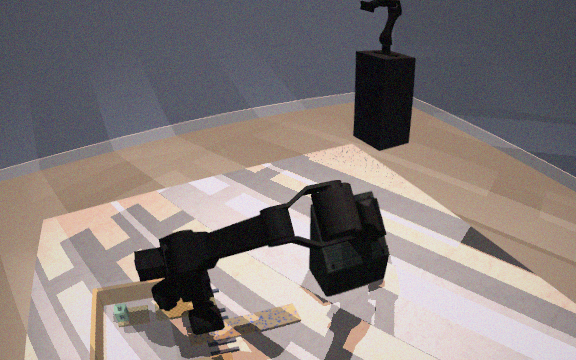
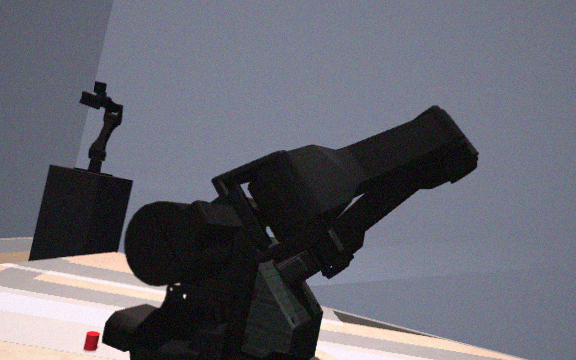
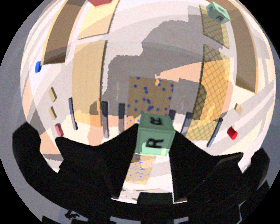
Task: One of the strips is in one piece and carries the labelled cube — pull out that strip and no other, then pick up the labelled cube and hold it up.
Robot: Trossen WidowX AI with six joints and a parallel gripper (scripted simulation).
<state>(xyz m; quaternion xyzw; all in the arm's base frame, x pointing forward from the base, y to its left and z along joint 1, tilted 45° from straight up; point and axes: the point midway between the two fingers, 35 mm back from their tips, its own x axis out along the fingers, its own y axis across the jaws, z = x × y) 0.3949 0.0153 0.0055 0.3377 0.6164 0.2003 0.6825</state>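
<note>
The speckled strip is 8 cm behind my gripper tip, 4 cm below it and 2 cm to the left of it. The rest, counted from my gripper tip: small tan block: 17 cm to the right, 4 cm below, 1 cm ahead.
</note>
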